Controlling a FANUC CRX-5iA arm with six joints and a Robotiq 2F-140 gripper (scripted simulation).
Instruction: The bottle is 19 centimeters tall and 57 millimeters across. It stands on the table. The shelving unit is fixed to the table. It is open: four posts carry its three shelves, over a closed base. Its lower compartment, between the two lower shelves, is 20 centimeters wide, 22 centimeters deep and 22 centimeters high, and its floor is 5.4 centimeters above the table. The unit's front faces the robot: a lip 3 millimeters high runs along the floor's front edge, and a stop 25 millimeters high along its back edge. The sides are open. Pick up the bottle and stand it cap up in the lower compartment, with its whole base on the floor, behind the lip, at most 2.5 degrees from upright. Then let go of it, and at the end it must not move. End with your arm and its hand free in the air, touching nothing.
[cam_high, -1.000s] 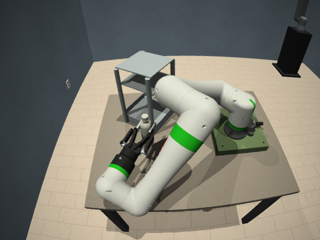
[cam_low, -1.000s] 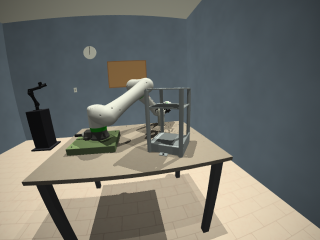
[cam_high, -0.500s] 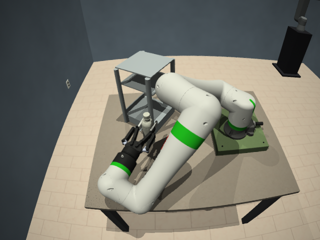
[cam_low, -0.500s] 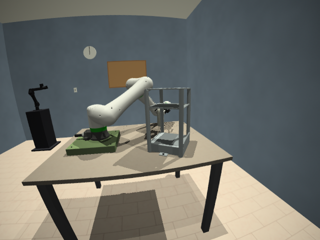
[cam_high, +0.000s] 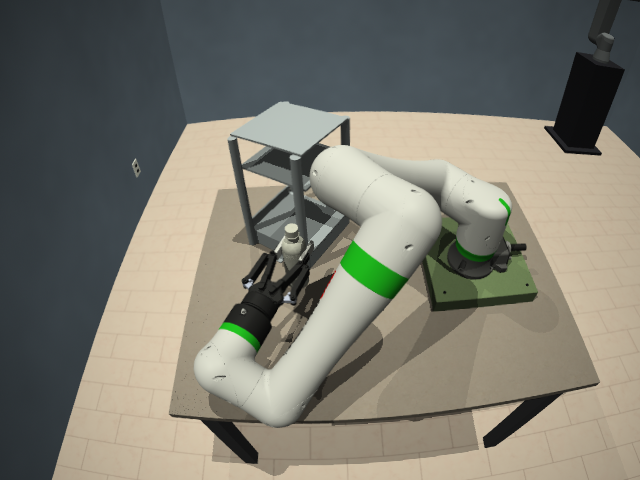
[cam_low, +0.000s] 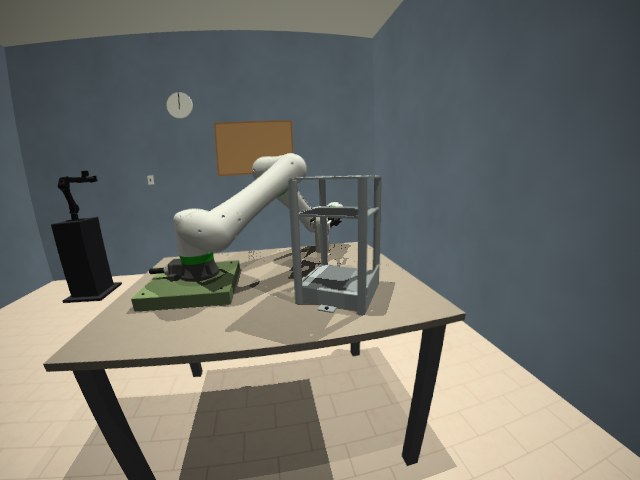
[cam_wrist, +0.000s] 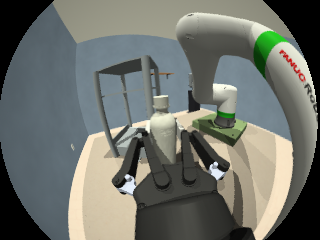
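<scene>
My gripper is now 1 cm short of the grey shelving unit and 25 cm to the left of it. Also, from my hand: pale grey bottle (1 cm above).
</scene>
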